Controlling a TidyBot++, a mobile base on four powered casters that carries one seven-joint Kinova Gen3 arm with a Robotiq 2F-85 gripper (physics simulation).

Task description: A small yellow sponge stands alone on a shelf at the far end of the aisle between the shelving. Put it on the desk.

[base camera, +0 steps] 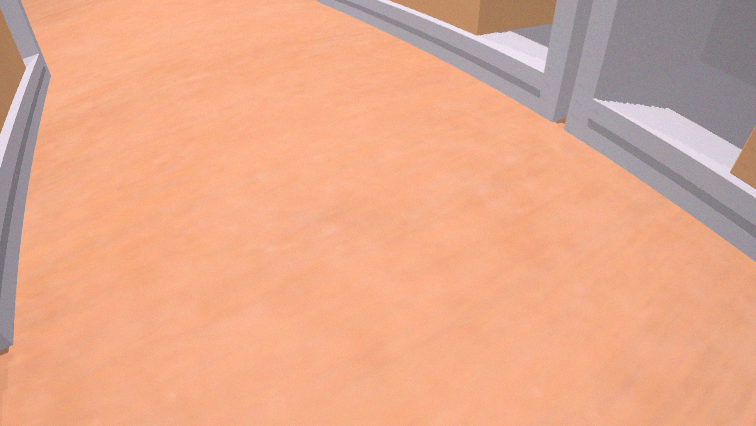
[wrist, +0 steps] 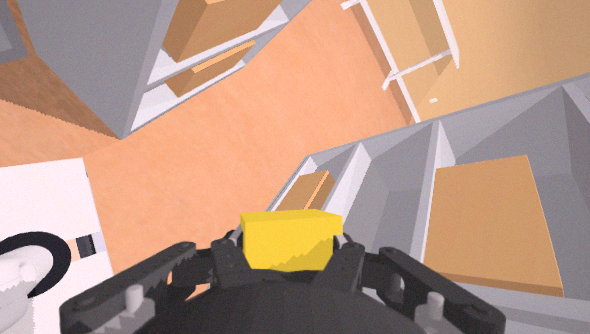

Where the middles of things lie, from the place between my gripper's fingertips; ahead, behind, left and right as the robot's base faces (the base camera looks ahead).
Labels:
Now: the yellow sponge (wrist: 292, 240) 10 mm behind my hand and 30 mm to the right of it.

